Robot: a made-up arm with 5 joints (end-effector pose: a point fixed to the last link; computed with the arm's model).
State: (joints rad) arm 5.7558 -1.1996 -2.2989 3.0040 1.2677
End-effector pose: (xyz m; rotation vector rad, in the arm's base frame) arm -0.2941 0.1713 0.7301 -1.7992 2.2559 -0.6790
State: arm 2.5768 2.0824 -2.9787 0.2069 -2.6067
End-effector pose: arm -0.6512 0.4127 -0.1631 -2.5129 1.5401 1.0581
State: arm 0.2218 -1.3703 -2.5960 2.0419 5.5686
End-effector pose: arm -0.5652 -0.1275 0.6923 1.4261 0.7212 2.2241
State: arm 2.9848 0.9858 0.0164 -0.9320 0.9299
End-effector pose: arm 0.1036 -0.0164 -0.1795 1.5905 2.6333 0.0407
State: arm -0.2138 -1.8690 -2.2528 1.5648 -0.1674
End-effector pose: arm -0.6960 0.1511 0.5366 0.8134 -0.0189 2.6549
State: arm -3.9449 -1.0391 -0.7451 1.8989 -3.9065
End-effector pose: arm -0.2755 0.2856 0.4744 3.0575 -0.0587 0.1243
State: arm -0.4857 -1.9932 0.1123 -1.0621 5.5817
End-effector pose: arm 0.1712 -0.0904 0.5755 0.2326 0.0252 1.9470
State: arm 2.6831 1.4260 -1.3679 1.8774 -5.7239
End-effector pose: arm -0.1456 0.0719 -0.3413 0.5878 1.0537 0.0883
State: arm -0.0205 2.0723 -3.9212 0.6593 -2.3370
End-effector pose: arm 0.7581 -0.0155 0.3932 0.7969 1.8209 0.5138
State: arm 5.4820 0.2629 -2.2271 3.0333 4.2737
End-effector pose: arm 0.3263 -0.3368 0.5983 -1.7108 -1.1809 0.2027
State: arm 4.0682 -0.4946 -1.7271 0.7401 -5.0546
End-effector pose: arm -0.2363 -0.3146 0.9109 -0.2918 -1.9179 1.5628
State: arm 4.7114 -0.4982 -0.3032 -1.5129 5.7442
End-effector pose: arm -0.0004 -0.4119 0.2889 0.7507 -0.4262 0.9693
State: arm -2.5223 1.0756 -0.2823 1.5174 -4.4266
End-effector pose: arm 0.1845 0.1315 -0.1415 0.6216 0.8732 2.2966
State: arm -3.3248 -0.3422 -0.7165 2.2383 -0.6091
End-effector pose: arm -0.4016 0.0744 0.1649 -0.4223 1.9533 -0.5161
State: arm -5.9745 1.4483 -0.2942 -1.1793 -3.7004
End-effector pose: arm -0.1250 -0.0399 -0.2045 -1.3098 2.8280 -0.0049
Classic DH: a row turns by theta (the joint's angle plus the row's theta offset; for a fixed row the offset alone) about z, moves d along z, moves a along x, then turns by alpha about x. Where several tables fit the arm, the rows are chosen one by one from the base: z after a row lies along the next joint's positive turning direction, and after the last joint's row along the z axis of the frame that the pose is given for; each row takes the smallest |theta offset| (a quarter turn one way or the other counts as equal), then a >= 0, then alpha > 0; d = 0 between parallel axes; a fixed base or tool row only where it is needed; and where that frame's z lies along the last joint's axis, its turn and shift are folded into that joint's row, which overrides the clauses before.
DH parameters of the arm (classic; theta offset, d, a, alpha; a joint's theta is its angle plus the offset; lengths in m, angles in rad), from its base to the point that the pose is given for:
joint 1: 0 0.2315 0 -1.5708
joint 2: -1.385 0 0.2074 0
joint 3: -0.4083 0 -0.5307 0
joint 4: -1.3483 0 -0.085 1.5708
joint 5: 3.1416 0.1085 0 0

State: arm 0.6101 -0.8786 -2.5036 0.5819 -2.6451
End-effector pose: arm -0.3388 -0.2368 0.9966 -0.0204 0.3586 1.0954
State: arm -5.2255 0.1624 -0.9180 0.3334 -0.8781
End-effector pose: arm 0.3107 0.5514 0.0659 -1.7213 -2.5004 -0.6479
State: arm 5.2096 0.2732 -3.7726 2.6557 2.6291
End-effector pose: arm -0.0293 0.0541 0.8526 0.6748 2.3419 -0.7793
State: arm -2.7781 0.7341 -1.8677 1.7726 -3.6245
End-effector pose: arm -0.6421 -0.2443 0.1063 2.6875 1.2105 0.9734
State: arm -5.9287 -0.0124 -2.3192 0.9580 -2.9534
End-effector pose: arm 0.4248 0.1572 0.9396 -0.1482 1.7785 0.3922
